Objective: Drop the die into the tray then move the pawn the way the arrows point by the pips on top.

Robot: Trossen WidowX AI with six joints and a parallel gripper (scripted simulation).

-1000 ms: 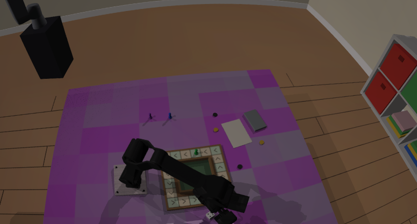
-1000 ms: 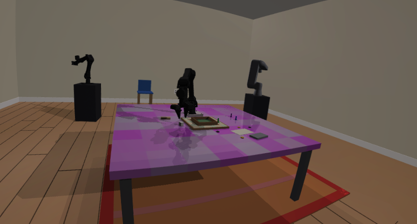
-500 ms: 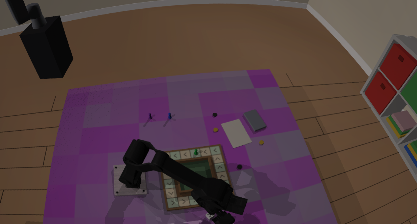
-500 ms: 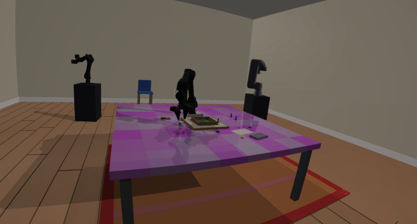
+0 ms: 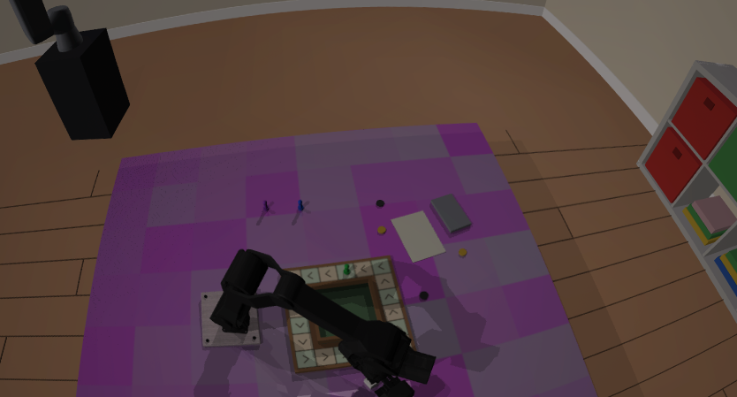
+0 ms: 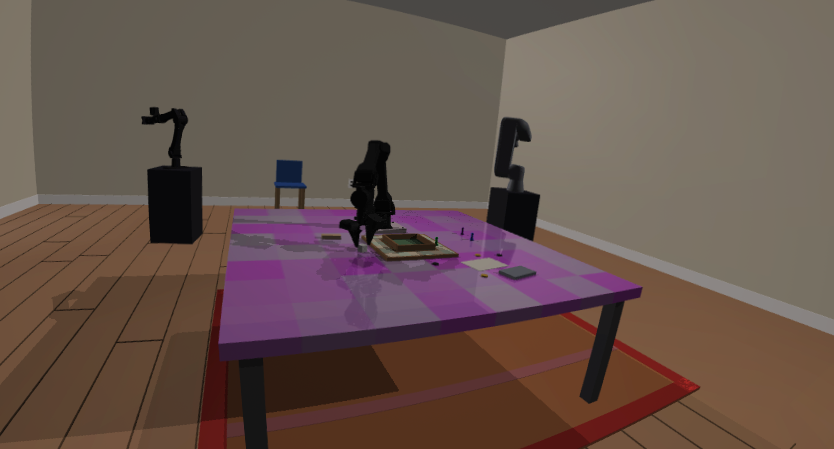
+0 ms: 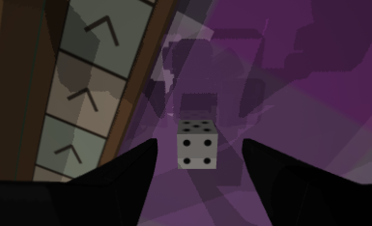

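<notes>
Right now my gripper tip is 10 mm above the white die. The rest, counted from my gripper tip: paper sheet 420 mm to the left, 140 mm ahead, 20 mm below; wooden block 170 mm behind, 100 mm to the right, 10 mm below; green pawn 300 mm to the left, 50 mm behind, 10 mm above.
</notes>
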